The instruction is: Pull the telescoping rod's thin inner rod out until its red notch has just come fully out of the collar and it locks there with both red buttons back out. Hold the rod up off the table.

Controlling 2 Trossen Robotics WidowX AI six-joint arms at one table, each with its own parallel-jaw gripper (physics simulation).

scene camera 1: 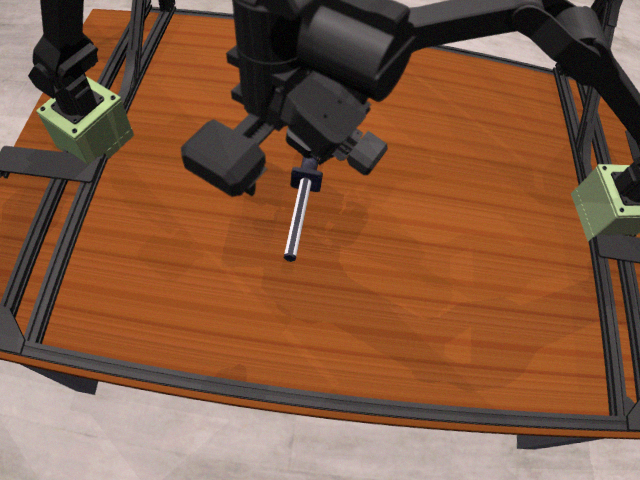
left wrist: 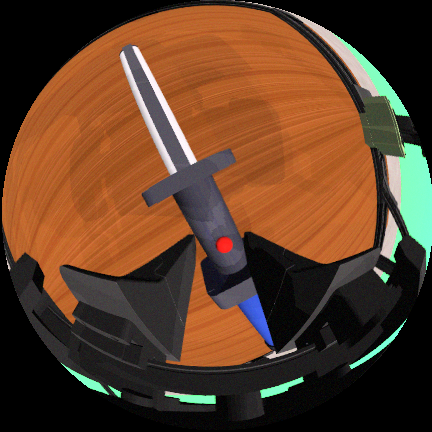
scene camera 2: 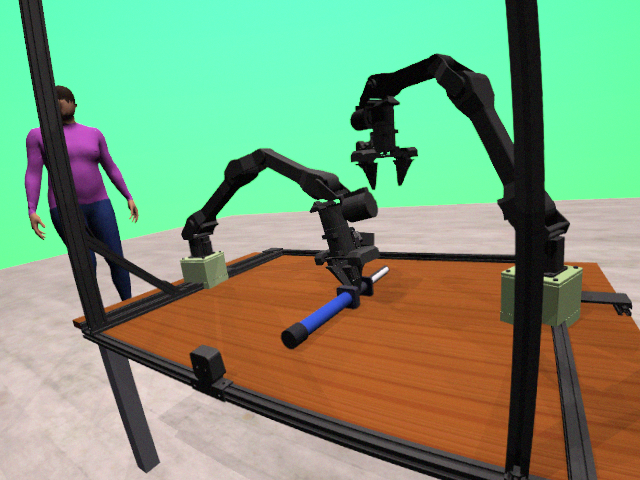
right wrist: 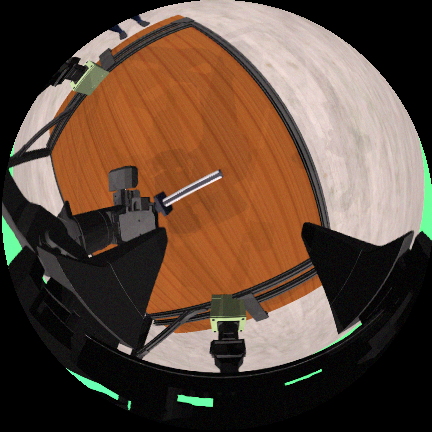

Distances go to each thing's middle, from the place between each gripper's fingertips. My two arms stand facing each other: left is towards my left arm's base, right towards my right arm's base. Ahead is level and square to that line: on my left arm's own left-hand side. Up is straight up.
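The thin silver inner rod (scene camera 1: 290,254) is here, and my right hand is 200 mm past it, 30 mm to the right of it and 220 mm above it. I see the telescoping rod (scene camera 2: 348,297) too, 210 mm behind my right hand, 30 mm to the left of it and 220 mm below it.
As for my left hand, the thin silver inner rod is 20 mm behind it. The telescoping rod is 30 mm behind my left hand.
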